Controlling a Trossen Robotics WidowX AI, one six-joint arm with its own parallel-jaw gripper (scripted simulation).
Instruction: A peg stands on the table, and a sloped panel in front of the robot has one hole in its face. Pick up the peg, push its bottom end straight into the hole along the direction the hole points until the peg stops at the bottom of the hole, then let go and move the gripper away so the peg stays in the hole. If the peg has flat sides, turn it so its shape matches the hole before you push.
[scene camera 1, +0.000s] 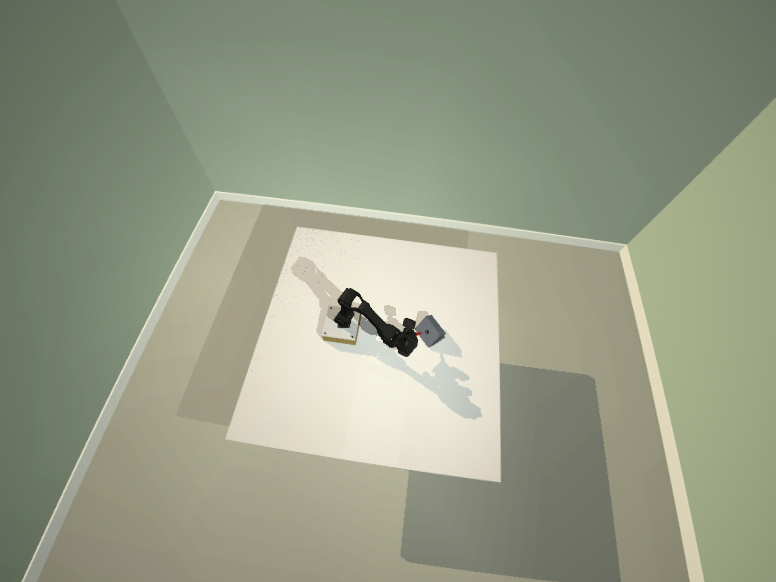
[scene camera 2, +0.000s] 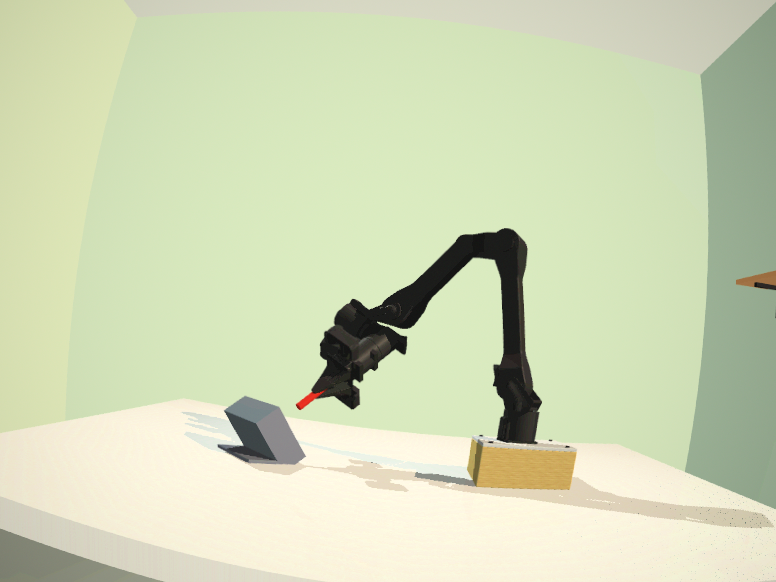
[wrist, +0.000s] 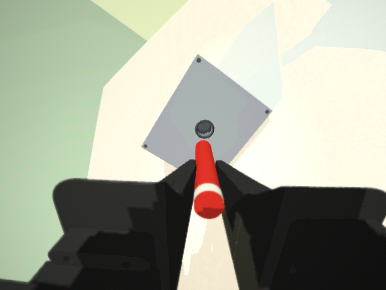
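There is a grey sloped panel (wrist: 205, 93) here, and there is a red peg (wrist: 208, 201) as well. The peg is carried by my gripper (scene camera 2: 313, 394), and I can see that gripper (wrist: 205, 166) from the wrist too.
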